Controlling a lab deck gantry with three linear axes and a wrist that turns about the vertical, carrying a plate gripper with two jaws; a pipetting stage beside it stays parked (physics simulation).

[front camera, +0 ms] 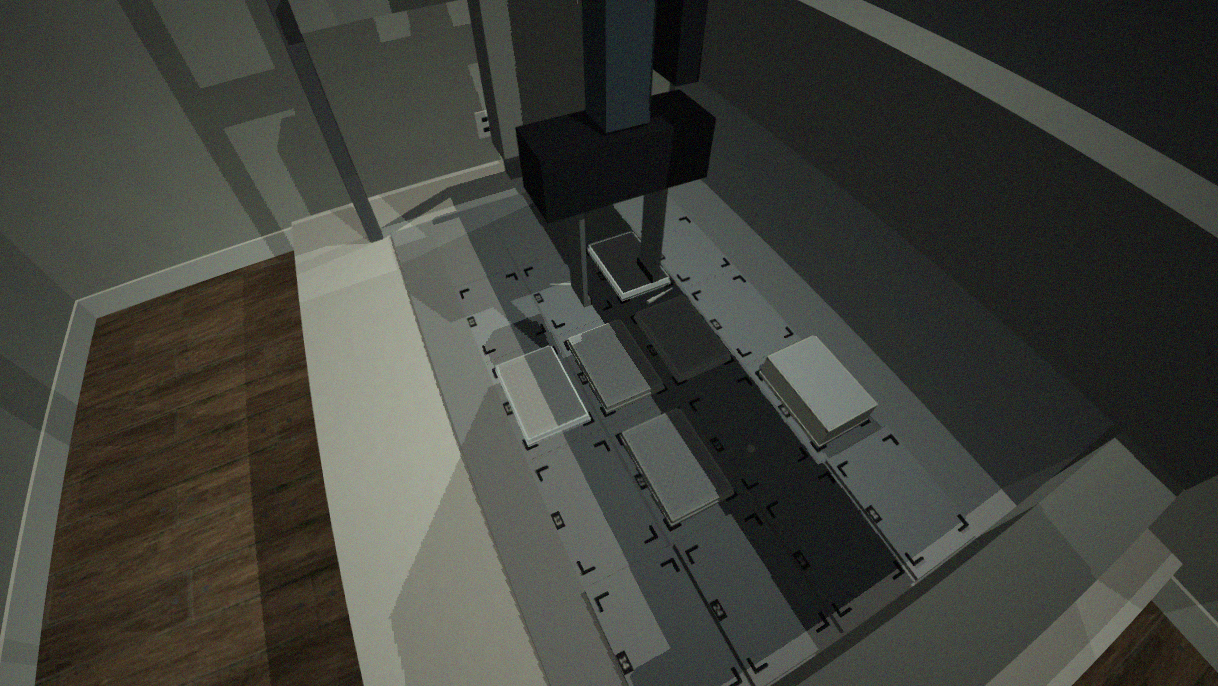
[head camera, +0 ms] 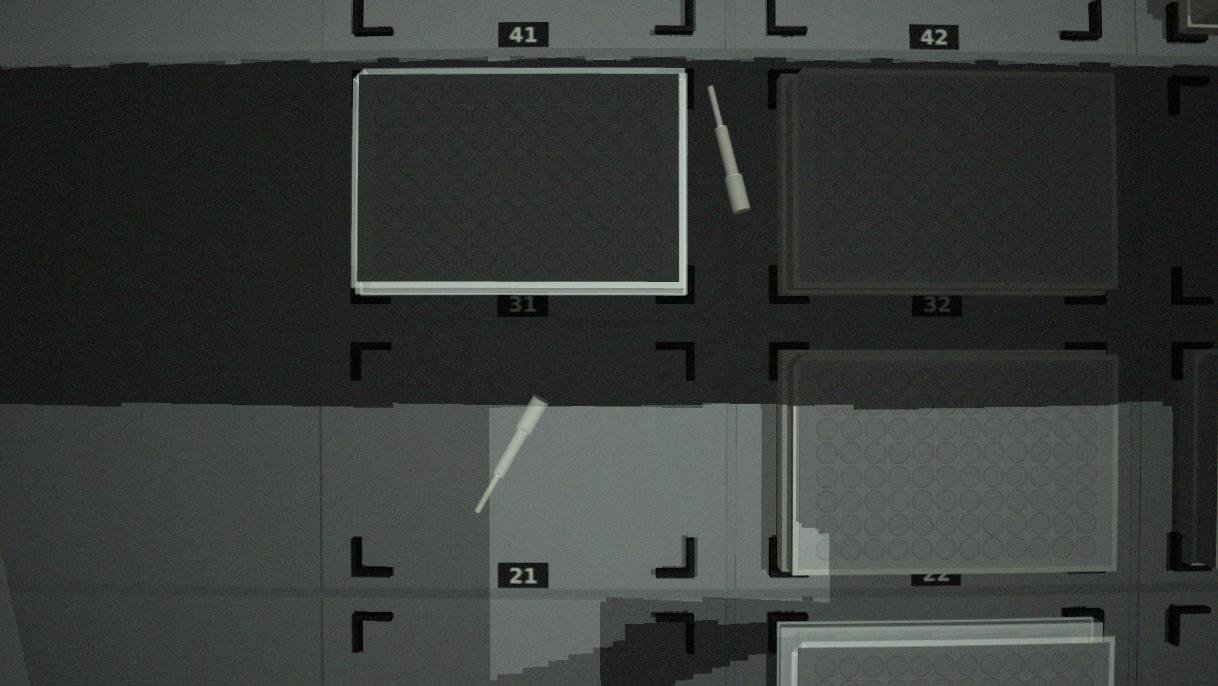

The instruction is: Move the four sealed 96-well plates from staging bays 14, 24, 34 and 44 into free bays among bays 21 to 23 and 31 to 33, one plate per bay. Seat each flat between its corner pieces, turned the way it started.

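Seen in the pictures: gripper, fingertip midpoint: (front camera: 615,283); robot's base at its link origin: (front camera: 462,293).
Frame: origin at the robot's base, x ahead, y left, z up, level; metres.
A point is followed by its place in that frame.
Four flat plates stand in the target area: in bay 31 a dark plate with a pale rim (front camera: 629,262) {x 0.069, y 0.257, z 0.014 m} (head camera: 519,178) {x 0.065, y 0.257, z 0.014 m}, in bay 32 a dark grey plate (front camera: 681,336) {x 0.234, y 0.253, z 0.014 m} (head camera: 946,183) {x 0.224, y 0.255, z 0.014 m}, in bay 22 a grey plate (front camera: 611,364) {x 0.234, y 0.144, z 0.014 m} (head camera: 954,477) {x 0.227, y 0.145, z 0.014 m}, partly lit, and in bay 23 a grey plate (front camera: 673,466) {x 0.398, y 0.143, z 0.014 m} whose left side shows at the right edge of the head view. They look level, lengthwise like the bays; anything under them is hidden. My gripper (front camera: 618,287) {x 0.228, y 0.150, z 0.160 m} is open with nothing between its jaws, raised above the deck near bay 22. Bays 14, 24, 34 and 44 hold no plate.
A pale-rimmed plate (front camera: 542,393) {x 0.235, y 0.043, z 0.014 m} (head camera: 946,668) {x 0.225, y 0.073, z 0.014 m} is in bay 12 and a taller pale block (front camera: 822,379) {x 0.392, y 0.365, z 0.042 m} in bay 43. One thin pale stick (head camera: 515,451) {x 0.062, y 0.154, z 0.005 m} lies in bay 21, another stick (head camera: 728,153) {x 0.144, y 0.269, z 0.005 m} between bays 31 and 32. A small disc (front camera: 750,449) {x 0.418, y 0.243, z 0.004 m} lies in bay 33.
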